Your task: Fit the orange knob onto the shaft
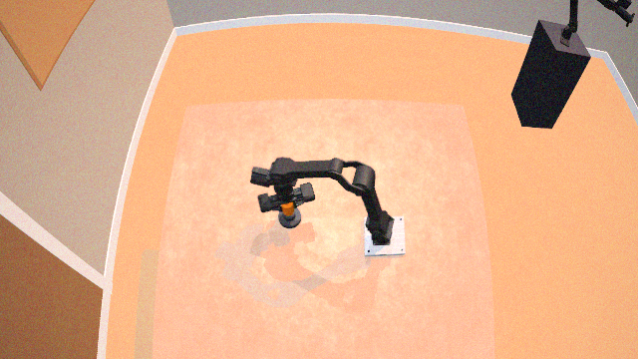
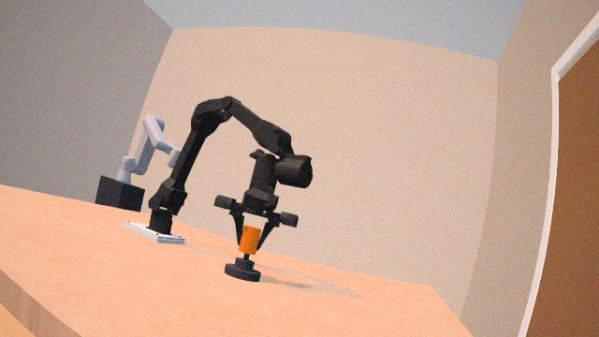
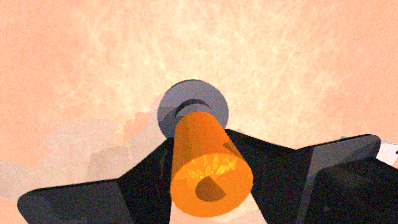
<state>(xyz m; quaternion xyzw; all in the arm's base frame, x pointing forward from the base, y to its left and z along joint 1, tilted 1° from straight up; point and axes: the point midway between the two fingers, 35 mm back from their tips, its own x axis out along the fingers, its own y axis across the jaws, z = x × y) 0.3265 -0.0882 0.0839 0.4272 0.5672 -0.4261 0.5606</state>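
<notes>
Right now my gripper tip is 2 cm below the orange knob. From my gripper tip the other things lie so: round dark pedestal: 4 cm below.
</notes>
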